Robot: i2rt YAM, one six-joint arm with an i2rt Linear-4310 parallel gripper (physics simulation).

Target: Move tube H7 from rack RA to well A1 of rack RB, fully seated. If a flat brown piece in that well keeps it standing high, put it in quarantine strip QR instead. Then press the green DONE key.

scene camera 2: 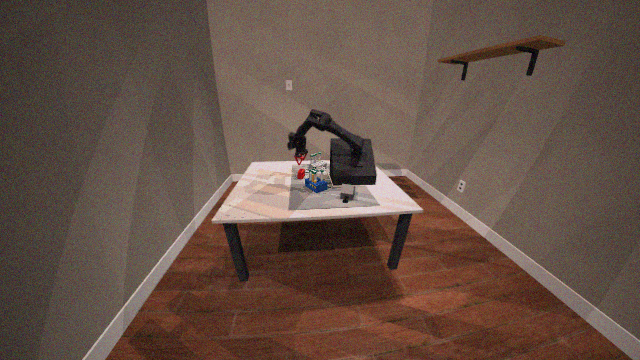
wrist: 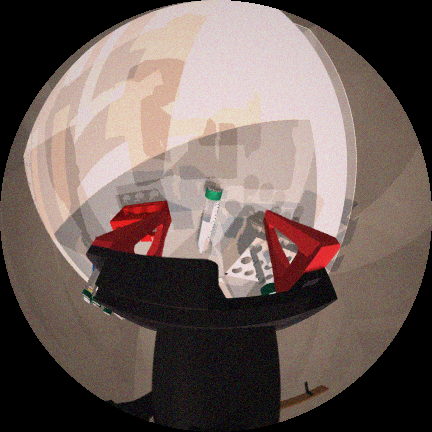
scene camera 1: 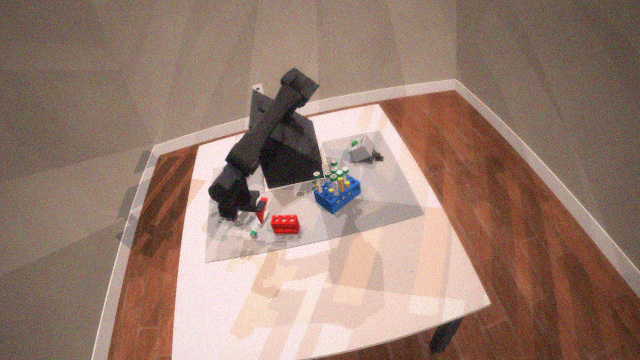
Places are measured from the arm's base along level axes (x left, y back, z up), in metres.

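Pixels of known places: gripper, between the fingertips: [scene camera 2: 300, 162] [wrist: 215, 215] [scene camera 1: 247, 221]; arm's base, origin of its link: [scene camera 2: 356, 153].
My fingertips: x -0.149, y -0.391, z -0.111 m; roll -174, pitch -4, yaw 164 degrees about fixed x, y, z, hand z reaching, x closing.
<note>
For each thing: its top centre in the pictures, then the offset to it from my fingertips. "pt": a spot on its surface instead. Level surfaces: height alone.
- clear tube with a green cap, centre of its top: [wrist: 206, 230] [scene camera 1: 259, 219] dx +0.025, dy +0.049, dz -0.051 m
- white rack, a spot on its surface: [wrist: 254, 248] pt dx -0.034, dy +0.075, dz -0.016 m
- blue rack, centre of its top: [scene camera 1: 336, 186] [scene camera 2: 316, 180] dx +0.293, dy +0.099, dz -0.023 m
- small red rack, centre of its top: [wrist: 134, 230] [scene camera 1: 283, 219] [scene camera 2: 301, 170] dx +0.110, dy +0.003, dz -0.023 m
- green key, a spot on its surface: [scene camera 1: 354, 143] pt dx +0.397, dy +0.285, dz -0.004 m
- grey mat, height of its surface: dz -0.073 m
- white table, height of its surface: dz -0.076 m
- grey box, centre of its top: [scene camera 1: 360, 139] [scene camera 2: 348, 183] dx +0.419, dy +0.281, dz +0.011 m
- small black piece, a spot on its surface: [scene camera 1: 378, 157] pt dx +0.477, dy +0.253, dz -0.066 m
My gripper [scene camera 1: 251, 219] [scene camera 2: 299, 162] [wrist: 215, 215] is open, its red fingers wide apart above the mat, with nothing held. A clear tube with a green cap [scene camera 1: 254, 233] [wrist: 211, 220] lies on the mat below and between the fingers in the wrist view. The white rack [wrist: 254, 248] is partly hidden by the right finger; a green cap [wrist: 268, 288] shows at its near side. A blue rack [scene camera 1: 337, 198] [scene camera 2: 316, 185] holds several green-capped and yellow tubes. A small red rack [scene camera 1: 285, 224] [scene camera 2: 301, 174] stands beside the lying tube. Labels and well A1 are unreadable. A green key [scene camera 1: 354, 143] shows on a grey box.
The grey mat [scene camera 1: 395, 200] lies on the white table [scene camera 1: 210, 310]. The black arm base [scene camera 1: 292, 160] [scene camera 2: 352, 167] stands behind the racks. The grey box [scene camera 1: 361, 151] [scene camera 2: 348, 191] is at the mat's far side from my gripper, with a small black piece [scene camera 1: 378, 157] beside it.
</note>
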